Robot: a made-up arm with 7 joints.
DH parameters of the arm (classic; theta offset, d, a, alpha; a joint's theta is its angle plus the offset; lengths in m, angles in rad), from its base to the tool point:
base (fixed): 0.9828 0 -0.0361 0
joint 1: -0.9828 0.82 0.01 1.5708
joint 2: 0 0.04 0 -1.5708
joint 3: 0 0.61 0.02 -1.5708
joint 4: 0 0.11 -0.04 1.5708
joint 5: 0 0.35 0.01 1.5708
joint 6: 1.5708 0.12 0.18 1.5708
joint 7: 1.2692 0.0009 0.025 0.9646
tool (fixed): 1.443 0.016 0 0
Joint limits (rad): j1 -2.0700..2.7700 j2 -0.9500..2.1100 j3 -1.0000..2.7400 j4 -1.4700..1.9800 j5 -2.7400..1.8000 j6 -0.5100..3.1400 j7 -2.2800..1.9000
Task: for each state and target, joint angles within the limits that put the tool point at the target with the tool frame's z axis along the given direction. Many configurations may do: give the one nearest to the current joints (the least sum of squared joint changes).
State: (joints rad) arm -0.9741 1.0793 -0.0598 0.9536 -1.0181 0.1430 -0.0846
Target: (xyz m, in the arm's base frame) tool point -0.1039 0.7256 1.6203 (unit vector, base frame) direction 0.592 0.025 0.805
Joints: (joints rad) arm -1.1734 1.0084 0.4635 1.0437 -0.9240 0.5941 -0.0648
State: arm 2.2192 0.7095 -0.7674 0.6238 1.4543 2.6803 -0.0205
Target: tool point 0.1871 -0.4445 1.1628 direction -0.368 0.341 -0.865
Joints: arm 1.7472 1.3366 -1.0000 1.4790 1.8000 3.1356 0.8203
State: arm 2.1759 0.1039 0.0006 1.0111 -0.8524 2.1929 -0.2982
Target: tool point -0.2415 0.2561 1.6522 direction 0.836 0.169 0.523
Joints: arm 2.5302 -0.4439 0.9073 0.3887 -0.2418 2.3351 0.3296
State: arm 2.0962 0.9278 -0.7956 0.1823 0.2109 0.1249 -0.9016
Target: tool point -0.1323 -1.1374 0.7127 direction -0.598 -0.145 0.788
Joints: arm 1.5584 1.5192 -0.6801 -0.3999 0.3076 0.1680 -1.2784
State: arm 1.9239 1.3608 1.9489 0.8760 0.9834 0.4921 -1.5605
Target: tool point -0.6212 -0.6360 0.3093 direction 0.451 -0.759 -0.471
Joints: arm 1.1746 1.7840 2.2314 0.9335 1.3952 0.3697 -1.4244
